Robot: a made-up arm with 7 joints.
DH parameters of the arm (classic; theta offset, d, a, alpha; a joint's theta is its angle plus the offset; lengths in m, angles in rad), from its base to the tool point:
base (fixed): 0 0.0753 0 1.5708
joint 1: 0 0.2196 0.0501 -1.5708
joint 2: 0 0.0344 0.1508 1.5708
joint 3: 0 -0.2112 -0.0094 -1.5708
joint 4: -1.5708 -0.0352 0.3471 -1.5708
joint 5: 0 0.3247 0.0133 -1.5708
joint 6: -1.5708 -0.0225 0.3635 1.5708
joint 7: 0 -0.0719 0.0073 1.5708
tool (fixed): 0 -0.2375 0 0
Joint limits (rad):
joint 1: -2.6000..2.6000
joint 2: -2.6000..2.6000
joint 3: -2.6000..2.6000
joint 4: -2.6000..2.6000
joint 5: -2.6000..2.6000
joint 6: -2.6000..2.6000
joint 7: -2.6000..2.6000
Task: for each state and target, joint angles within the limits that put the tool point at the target. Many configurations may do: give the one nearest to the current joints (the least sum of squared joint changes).
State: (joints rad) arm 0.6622 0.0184 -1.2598 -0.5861 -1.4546 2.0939 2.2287
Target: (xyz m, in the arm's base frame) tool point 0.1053 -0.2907 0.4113
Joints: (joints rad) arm 0.9021 0.0079 -1.1806 -0.7724 -1.2728 2.0344 2.2953
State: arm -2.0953 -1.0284 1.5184 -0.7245 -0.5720 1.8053 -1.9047
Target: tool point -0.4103 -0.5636 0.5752
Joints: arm -2.0039 -0.8893 1.7658 -0.8658 -0.2938 1.7504 -1.7820
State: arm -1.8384 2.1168 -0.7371 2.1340 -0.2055 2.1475 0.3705
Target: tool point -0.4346 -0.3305 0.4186
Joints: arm -1.5687 2.2036 -1.0368 1.8654 0.0711 2.5643 0.3652
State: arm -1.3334 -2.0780 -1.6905 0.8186 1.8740 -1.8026 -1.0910
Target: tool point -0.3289 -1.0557 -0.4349
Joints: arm -1.1672 -1.8751 -1.4736 1.2054 1.8728 -1.3748 -1.1570
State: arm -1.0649 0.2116 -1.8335 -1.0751 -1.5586 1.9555 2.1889
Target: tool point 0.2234 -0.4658 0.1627
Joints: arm -0.4985 -0.5644 -1.5501 -0.9332 -1.3962 1.9660 1.6668
